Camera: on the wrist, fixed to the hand. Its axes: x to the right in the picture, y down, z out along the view.
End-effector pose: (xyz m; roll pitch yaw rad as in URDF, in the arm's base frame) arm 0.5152 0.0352 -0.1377 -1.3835 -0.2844 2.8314
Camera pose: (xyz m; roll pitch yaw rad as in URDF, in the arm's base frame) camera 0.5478 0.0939 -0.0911 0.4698 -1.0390 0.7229
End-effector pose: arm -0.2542 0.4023 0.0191 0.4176 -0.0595 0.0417
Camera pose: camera -0.2479 0.3705 -0.0559 -0.0614 0.6800 -1.4905
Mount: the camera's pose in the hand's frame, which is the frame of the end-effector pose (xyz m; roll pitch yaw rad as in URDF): 0.0005 -0.0598 -0.0557 -0.1339 0.2633 -1.5785
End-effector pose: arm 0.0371 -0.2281 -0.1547 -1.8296 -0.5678 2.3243
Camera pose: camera 0.0914 -0.2297 -0.0937 1.4319 -0.9955 -0.8090
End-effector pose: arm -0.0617 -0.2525 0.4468 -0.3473 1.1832 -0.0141
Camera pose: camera -0.0922 -0.3273 0.4342 -1.3162 -0.0386 -1.5099
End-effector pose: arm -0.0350 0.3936 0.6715 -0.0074 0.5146 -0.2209
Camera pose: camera -0.0743 0.3407 0.6232 -0.6622 0.2184 -1.9263
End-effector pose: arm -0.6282 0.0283 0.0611 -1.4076 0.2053 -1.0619
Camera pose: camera -0.6795 -0.0125 0.1099 -0.5851 -1.1035 -2.2257
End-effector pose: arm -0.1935 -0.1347 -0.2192 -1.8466 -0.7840 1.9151
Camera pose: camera -0.1412 -0.1701 -0.1674 1.4513 -0.7793 -1.2441
